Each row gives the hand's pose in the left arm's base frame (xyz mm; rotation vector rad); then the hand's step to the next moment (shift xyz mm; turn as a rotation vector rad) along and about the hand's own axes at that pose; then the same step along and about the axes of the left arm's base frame.
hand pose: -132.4 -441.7 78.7 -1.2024 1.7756 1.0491
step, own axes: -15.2 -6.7 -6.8 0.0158 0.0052 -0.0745
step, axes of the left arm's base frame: 9.9 -2.4 14.8 -0.0190 -0.0721 0.0165
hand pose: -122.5 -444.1 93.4 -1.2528 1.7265 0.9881
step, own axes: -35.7 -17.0 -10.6 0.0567 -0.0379 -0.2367
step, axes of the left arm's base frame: 22.8 -0.1 34.0 -0.0091 -0.2431 0.0385
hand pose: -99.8 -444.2 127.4 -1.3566 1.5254 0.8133
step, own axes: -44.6 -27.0 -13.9 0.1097 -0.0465 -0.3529
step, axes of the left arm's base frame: 22.9 -0.5 48.9 -0.0230 -0.3703 0.0331
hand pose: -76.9 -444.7 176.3 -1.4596 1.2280 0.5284
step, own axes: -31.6 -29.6 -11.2 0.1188 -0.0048 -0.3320
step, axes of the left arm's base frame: 11.4 -1.9 43.2 -0.0504 -0.3490 0.0006
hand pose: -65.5 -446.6 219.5 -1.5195 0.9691 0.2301
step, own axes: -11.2 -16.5 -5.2 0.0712 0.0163 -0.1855
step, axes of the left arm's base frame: 2.2 -1.6 20.4 -0.0380 -0.1950 -0.0166
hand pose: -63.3 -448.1 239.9 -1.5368 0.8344 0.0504
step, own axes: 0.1 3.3 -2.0 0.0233 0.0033 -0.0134
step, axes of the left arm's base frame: -2.5 -1.5 -2.5 0.0094 -0.0223 -0.0121
